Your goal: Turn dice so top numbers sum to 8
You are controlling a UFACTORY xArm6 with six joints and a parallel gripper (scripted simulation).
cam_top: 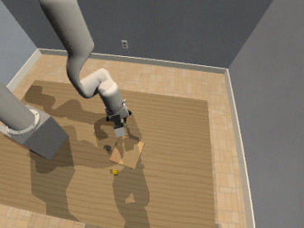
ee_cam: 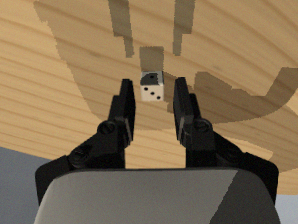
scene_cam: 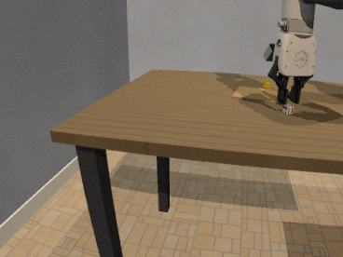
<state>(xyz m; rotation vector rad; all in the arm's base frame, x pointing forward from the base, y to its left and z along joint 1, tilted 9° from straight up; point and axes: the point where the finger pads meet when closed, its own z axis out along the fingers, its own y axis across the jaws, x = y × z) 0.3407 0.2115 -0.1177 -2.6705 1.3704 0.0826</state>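
Now: the white die 10 mm to the left of my hand and 40 mm below it. The rest, counted from my hand: black die (20 mm behind, 150 mm to the right, 40 mm below); then tan mat (90 mm ahead, 140 mm to the right, 40 mm below); then yellow die (70 mm ahead, 250 mm to the right, 40 mm below).
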